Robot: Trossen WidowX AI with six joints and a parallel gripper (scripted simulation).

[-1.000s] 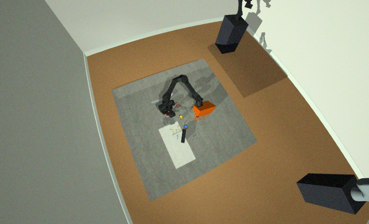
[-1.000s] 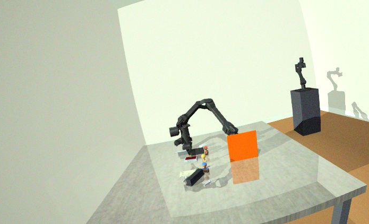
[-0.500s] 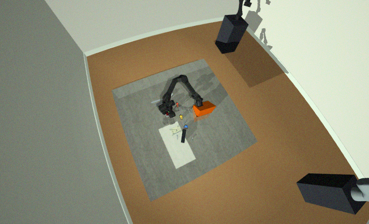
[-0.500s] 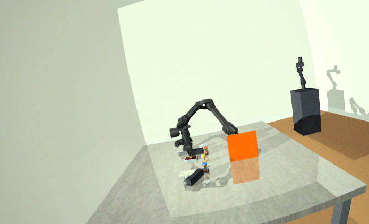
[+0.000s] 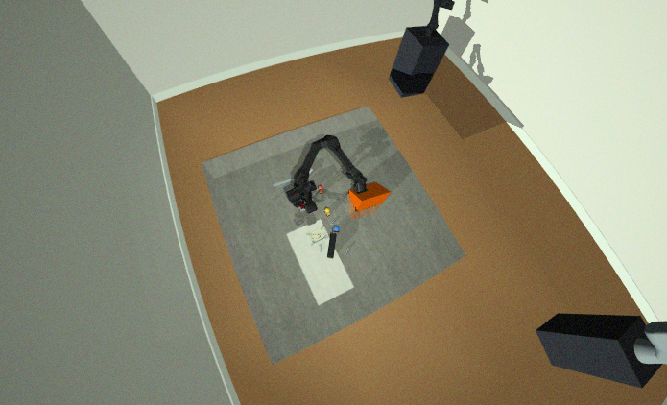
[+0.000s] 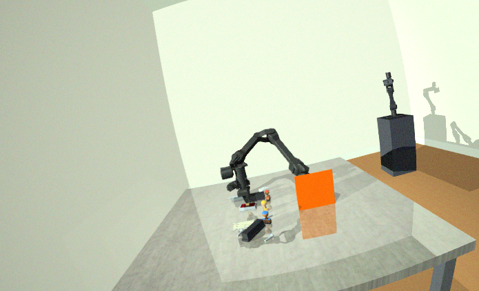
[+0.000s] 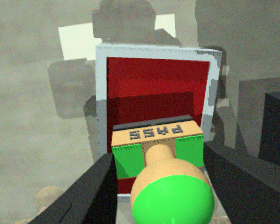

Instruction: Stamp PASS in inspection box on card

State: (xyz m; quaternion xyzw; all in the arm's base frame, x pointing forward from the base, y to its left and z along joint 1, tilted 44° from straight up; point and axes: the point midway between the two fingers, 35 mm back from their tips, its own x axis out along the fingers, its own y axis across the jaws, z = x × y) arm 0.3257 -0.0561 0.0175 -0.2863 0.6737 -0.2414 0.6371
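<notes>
Now: gripper tip right at the green-knobbed stamp. The rest, counted from my gripper tip: yellow stamp: 100 mm behind, 90 mm to the left, 20 mm below; then red ink pad: 30 mm below; then red stamp: 110 mm behind, 60 mm to the right, 20 mm below.
</notes>
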